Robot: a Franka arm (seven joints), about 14 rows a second.
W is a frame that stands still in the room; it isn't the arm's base.
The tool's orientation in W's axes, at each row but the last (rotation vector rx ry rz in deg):
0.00, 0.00, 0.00
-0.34, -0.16, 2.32
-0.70, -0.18, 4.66
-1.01, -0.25, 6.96
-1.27, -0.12, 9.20
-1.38, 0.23, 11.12
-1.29, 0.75, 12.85
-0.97, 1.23, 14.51
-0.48, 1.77, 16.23
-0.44, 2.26, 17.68
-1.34, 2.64, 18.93
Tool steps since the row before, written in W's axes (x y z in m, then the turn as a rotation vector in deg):
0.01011, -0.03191, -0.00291, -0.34, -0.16, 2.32
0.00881, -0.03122, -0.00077, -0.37, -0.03, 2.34
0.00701, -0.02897, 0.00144, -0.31, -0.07, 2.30
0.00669, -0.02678, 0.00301, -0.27, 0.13, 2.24
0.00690, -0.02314, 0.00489, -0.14, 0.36, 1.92
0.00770, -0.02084, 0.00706, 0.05, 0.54, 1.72
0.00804, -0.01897, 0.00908, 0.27, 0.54, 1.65
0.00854, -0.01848, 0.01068, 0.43, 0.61, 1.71
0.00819, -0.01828, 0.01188, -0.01, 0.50, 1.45
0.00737, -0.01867, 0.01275, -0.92, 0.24, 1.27
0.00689, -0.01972, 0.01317, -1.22, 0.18, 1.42
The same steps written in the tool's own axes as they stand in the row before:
0.01011, -0.03191, -0.00291, -0.34, -0.16, 2.32
0.00754, -0.03155, -0.00098, -0.36, -0.03, 2.34
0.00464, -0.02946, 0.00106, -0.31, -0.07, 2.30
0.00340, -0.02744, 0.00251, -0.24, 0.12, 2.24
0.00311, -0.02405, 0.00436, -0.08, 0.33, 1.93
0.00349, -0.02209, 0.00656, 0.14, 0.48, 1.73
0.00348, -0.02047, 0.00871, 0.36, 0.43, 1.67
0.00339, -0.02018, 0.01048, 0.53, 0.46, 1.73
0.00238, -0.01989, 0.01188, 0.08, 0.48, 1.46
0.00084, -0.02005, 0.01276, -0.85, 0.51, 1.24
-0.00052, -0.02109, 0.01284, -1.16, 0.54, 1.37

